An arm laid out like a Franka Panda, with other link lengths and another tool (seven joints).
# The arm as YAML. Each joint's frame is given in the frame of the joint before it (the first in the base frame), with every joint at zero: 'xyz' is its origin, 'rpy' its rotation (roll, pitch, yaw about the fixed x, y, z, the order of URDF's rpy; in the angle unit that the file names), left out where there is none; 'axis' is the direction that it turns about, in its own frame. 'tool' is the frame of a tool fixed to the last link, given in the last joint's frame.
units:
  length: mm
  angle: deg
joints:
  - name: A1
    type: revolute
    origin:
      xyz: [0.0, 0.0, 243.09]
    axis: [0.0, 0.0, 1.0]
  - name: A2
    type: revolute
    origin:
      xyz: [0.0, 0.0, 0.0]
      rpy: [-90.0, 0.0, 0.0]
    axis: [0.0, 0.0, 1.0]
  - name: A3
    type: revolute
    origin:
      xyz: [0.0, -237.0, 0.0]
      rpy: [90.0, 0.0, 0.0]
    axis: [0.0, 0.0, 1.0]
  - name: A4
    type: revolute
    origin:
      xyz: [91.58, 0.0, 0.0]
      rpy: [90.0, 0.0, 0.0]
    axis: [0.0, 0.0, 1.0]
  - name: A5
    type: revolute
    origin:
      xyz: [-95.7, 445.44, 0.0]
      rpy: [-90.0, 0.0, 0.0]
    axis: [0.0, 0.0, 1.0]
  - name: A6
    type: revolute
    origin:
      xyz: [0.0, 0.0, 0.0]
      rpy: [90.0, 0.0, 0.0]
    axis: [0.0, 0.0, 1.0]
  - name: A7
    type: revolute
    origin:
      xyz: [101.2, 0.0, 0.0]
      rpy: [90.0, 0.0, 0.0]
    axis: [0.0, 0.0, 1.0]
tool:
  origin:
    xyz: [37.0, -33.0, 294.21]
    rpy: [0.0, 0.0, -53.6]
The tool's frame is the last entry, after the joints.
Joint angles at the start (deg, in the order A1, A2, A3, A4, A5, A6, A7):
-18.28, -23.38, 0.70, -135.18, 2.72, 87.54, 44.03
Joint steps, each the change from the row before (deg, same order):
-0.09, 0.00, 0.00, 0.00, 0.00, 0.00, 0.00
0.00, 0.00, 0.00, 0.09, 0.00, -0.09, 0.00
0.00, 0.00, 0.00, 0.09, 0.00, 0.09, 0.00
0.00, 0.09, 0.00, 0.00, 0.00, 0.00, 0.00
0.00, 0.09, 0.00, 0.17, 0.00, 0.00, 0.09
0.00, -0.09, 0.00, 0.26, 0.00, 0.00, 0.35
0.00, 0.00, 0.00, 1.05, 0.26, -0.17, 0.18
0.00, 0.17, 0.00, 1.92, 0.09, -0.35, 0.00
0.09, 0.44, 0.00, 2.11, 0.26, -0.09, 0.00
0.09, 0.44, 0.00, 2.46, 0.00, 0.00, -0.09
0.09, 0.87, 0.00, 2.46, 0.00, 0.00, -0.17
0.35, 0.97, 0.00, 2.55, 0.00, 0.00, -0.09
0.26, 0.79, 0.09, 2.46, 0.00, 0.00, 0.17
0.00, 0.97, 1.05, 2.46, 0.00, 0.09, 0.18
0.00, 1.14, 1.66, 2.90, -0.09, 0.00, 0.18
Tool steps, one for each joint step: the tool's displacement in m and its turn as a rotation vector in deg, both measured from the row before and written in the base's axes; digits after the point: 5 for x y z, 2 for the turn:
-0.00020, -0.00069, 0.00000, 0.00, 0.00, -0.09
0.00012, -0.00002, 0.00071, 0.00, 0.00, 0.00
0.00110, -0.00036, 0.00076, -0.06, -0.17, 0.00
-0.00023, 0.00008, -0.00072, 0.03, 0.09, 0.00
0.00089, -0.00036, 0.00066, -0.06, -0.06, -0.08
0.00186, -0.00090, 0.00284, -0.24, -0.28, -0.32
0.00641, -0.00072, 0.00864, -0.10, -0.88, -0.25
0.01023, -0.00264, 0.01455, -0.34, -1.36, 0.00
0.01237, -0.00160, 0.01436, -0.24, -1.58, 0.03
0.01410, -0.00345, 0.01775, -0.58, -1.94, 0.19
0.01298, -0.00298, 0.01429, -0.42, -1.54, 0.26
0.01361, -0.00068, 0.01439, -0.44, -1.52, 0.45
0.01284, -0.00060, 0.01541, -0.54, -1.57, 0.19
0.01433, 0.00548, 0.01387, -0.78, -1.40, 0.83
0.01667, 0.01110, 0.01622, -1.01, -1.52, 1.45

